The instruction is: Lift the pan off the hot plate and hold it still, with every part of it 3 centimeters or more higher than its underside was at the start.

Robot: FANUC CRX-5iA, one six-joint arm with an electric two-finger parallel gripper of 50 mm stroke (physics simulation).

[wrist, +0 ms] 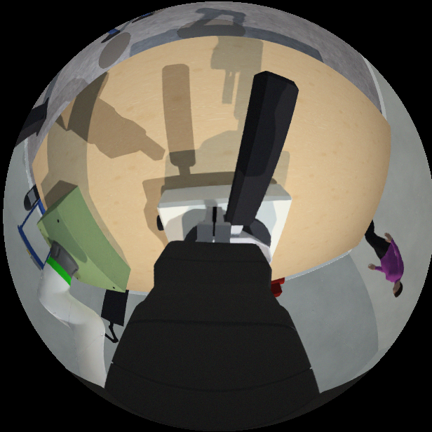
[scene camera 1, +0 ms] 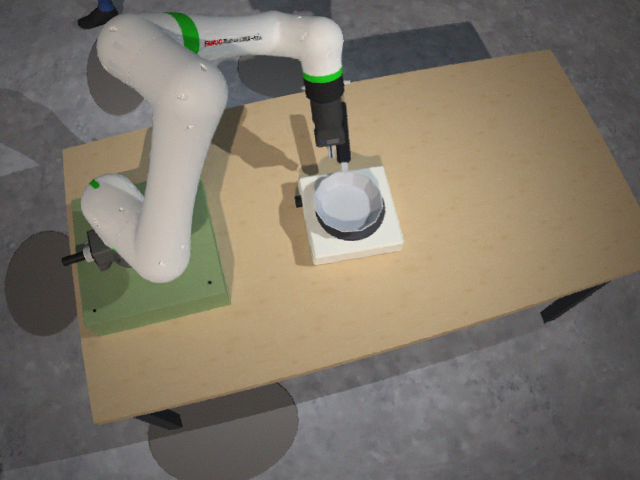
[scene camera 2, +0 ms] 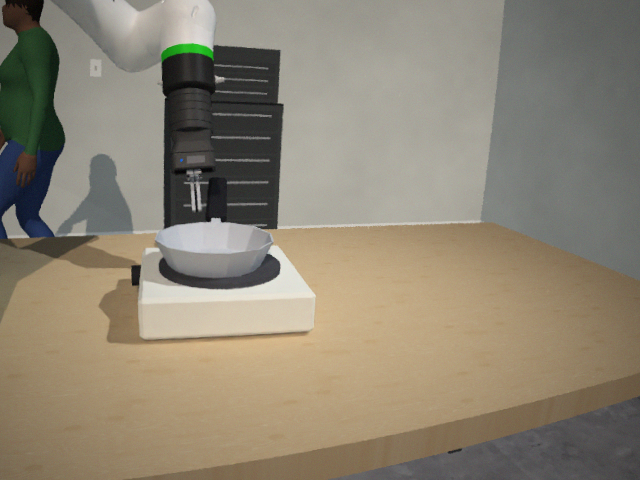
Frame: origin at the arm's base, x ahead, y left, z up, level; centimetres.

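Seen in the pictures: gripper, fingertip midpoint: (scene camera 1: 331, 155) (scene camera 2: 197, 211).
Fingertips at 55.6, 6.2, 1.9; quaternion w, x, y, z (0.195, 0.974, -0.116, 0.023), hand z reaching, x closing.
Note:
Pixels of each thing's top centre, then the offset from my fingertips to it, as dx, dy, dz. Level surfaces: height alone.
- white hot plate at its top centre: (scene camera 2: 214, 262) (scene camera 1: 347, 207) -0.2, -13.6, -5.0
- wooden table at its surface level: dz -12.3
- hot plate's black knob at its top centre: (scene camera 2: 136, 265) (scene camera 1: 298, 198) -11.2, -5.9, -7.2
The pale grey pan (scene camera 1: 347, 204) (scene camera 2: 214, 255) rests on the dark round disc of the white hot plate (scene camera 1: 356, 252) (scene camera 2: 227, 316) (wrist: 277, 192). Its black handle (scene camera 1: 343, 149) (scene camera 2: 217, 198) (wrist: 265, 145) rises at a slant from the back of the pan, away from scene camera 2. My gripper (scene camera 1: 330, 156) (scene camera 2: 196, 209) (wrist: 214, 215) is shut with nothing between its fingers. The fingers point down beside the handle, on its knob side, above the pan's back edge. In the wrist view the gripper body hides most of the pan.
The wooden table (scene camera 1: 491, 180) (scene camera 2: 439, 335) (wrist: 325, 175) carries the hot plate. The green base block (scene camera 1: 201, 258) (wrist: 85, 240) under the arm stands at its left end in scene camera 1. The hot plate's black knob (scene camera 1: 298, 200) (scene camera 2: 135, 275) sticks out towards that block.

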